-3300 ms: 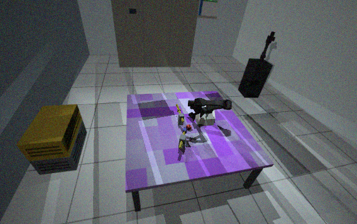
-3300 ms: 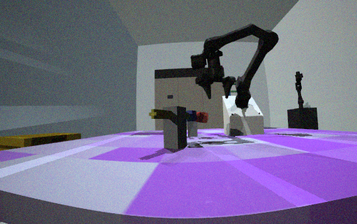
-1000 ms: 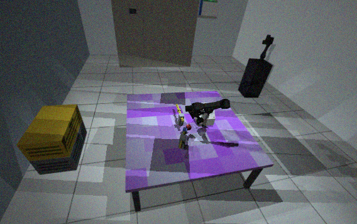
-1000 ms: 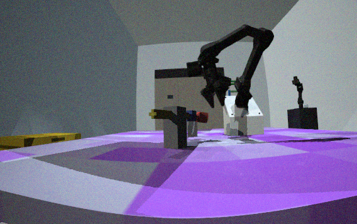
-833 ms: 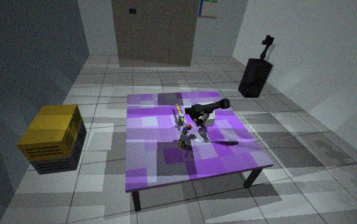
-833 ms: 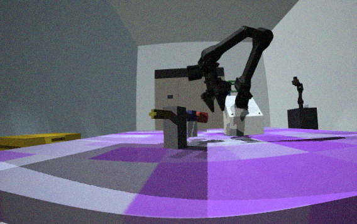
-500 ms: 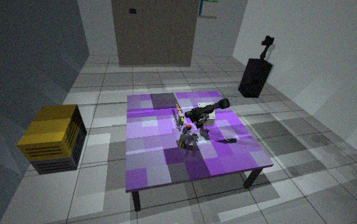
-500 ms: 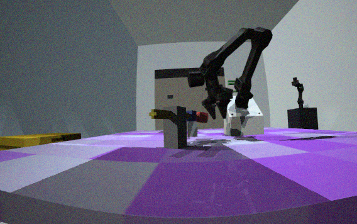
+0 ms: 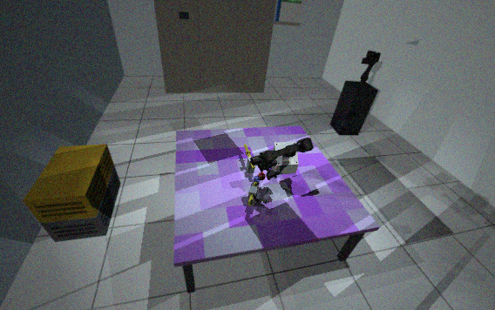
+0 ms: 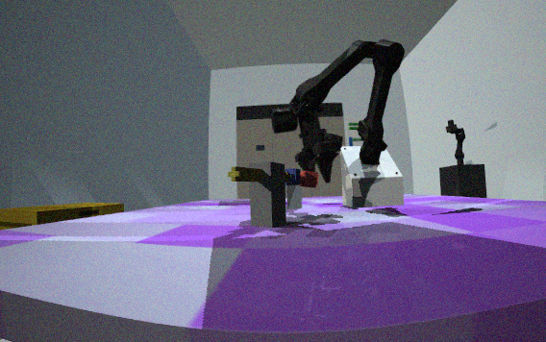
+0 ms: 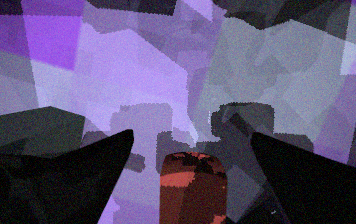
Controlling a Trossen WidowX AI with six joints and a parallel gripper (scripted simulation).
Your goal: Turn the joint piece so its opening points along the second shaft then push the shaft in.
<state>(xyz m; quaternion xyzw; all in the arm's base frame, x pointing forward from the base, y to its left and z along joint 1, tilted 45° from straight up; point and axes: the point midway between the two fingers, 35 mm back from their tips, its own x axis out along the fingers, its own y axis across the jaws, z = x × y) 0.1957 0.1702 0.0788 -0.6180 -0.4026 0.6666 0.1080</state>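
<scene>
Now: the red joint piece 4 cm ahead of my gripper tip, 1 cm to the left of it and 1 cm above it.
</scene>
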